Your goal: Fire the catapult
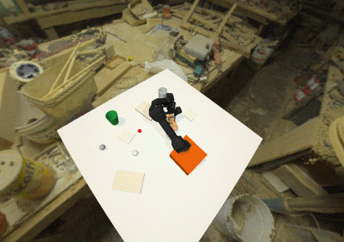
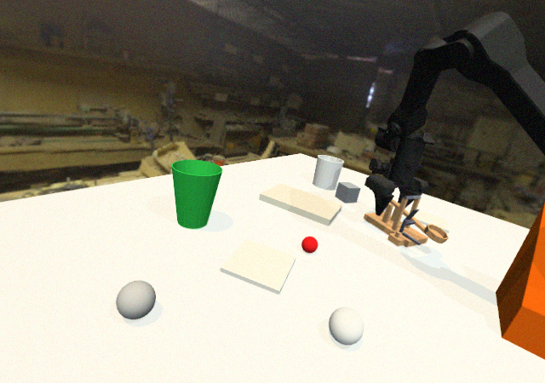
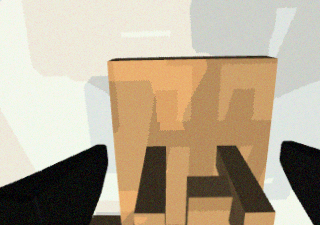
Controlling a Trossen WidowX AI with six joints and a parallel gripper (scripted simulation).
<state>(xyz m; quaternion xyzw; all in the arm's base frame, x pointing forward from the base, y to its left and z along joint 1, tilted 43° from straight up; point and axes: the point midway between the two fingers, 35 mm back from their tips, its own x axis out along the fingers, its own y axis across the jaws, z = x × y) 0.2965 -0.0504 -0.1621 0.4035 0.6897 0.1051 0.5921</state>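
My gripper tip is 8 cm short of the red ball, 28 cm to the right of it and 2 cm above it. Round my gripper tip: grey cube: 14 cm ahead, 8 cm to the right, 1 cm below; then white ball: 5 cm behind, 43 cm to the left, 1 cm below; then white mug: 25 cm ahead, 13 cm to the right.
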